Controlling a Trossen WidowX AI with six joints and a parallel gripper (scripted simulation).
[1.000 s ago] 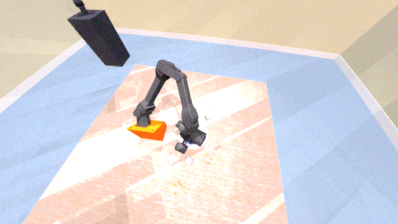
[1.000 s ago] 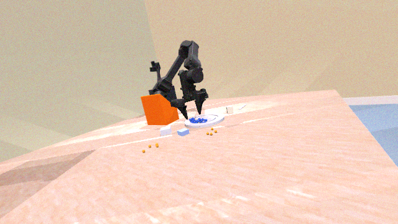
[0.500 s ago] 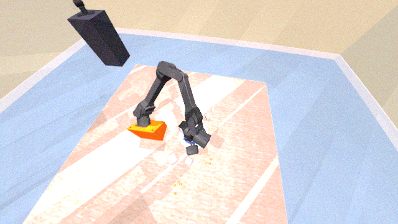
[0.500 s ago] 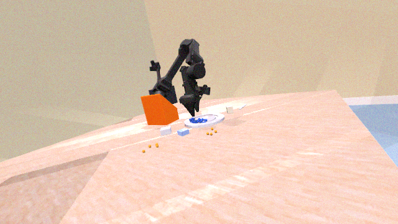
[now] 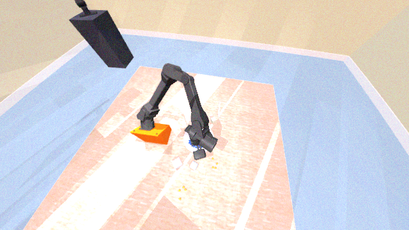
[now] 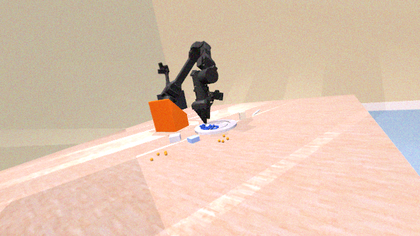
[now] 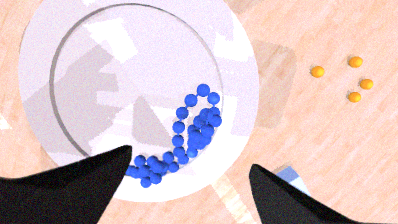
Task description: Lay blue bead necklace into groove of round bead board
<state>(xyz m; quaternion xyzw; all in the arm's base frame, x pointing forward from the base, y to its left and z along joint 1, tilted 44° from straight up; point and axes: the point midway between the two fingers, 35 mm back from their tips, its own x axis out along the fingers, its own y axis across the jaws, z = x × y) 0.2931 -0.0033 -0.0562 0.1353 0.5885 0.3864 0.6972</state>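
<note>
Right now my gripper tip is 60 mm to the right of the round white bead board and 40 mm above it. Also, from my gripper tip: white block (100 mm behind, 110 mm to the right, 40 mm below); light blue cube (110 mm to the right, 40 mm below); beige cube (90 mm ahead, 190 mm to the left, 30 mm below).
</note>
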